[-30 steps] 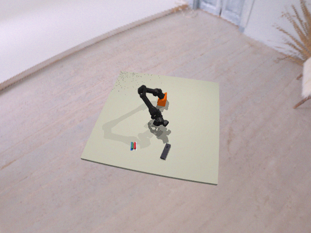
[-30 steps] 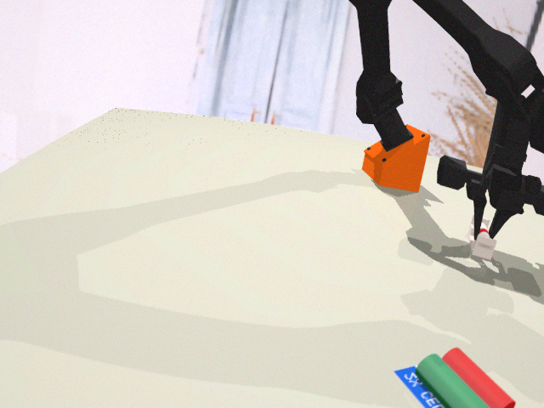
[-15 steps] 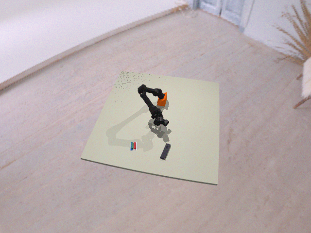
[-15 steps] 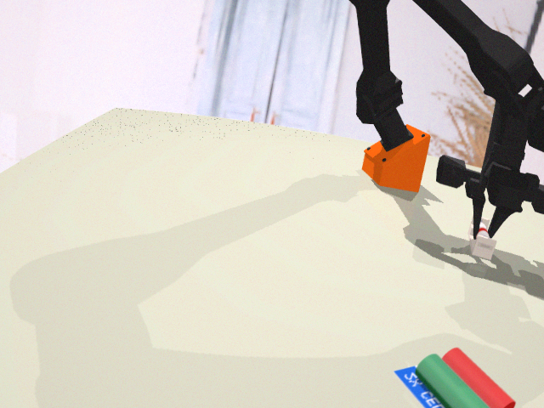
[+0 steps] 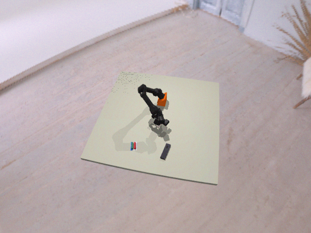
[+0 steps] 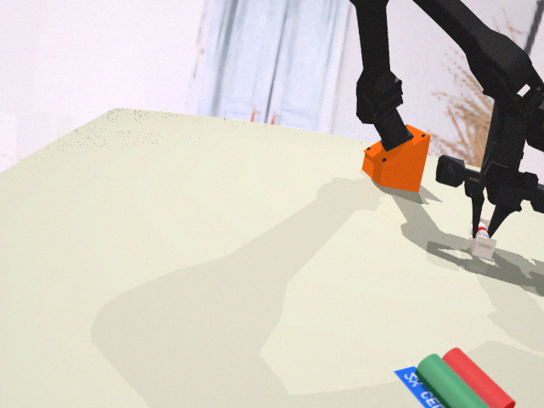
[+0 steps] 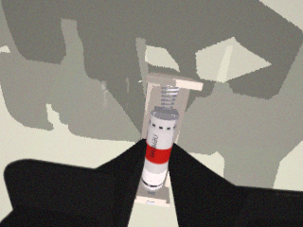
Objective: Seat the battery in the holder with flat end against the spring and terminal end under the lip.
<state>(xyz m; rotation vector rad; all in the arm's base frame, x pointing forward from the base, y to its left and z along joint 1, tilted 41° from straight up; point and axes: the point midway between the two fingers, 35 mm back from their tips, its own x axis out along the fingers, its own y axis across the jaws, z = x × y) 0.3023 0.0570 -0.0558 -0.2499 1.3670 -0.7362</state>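
Now: gripper tip 10 mm below the white battery. Round my gripper tip: black remote: 290 mm ahead, 140 mm to the left, 10 mm above.
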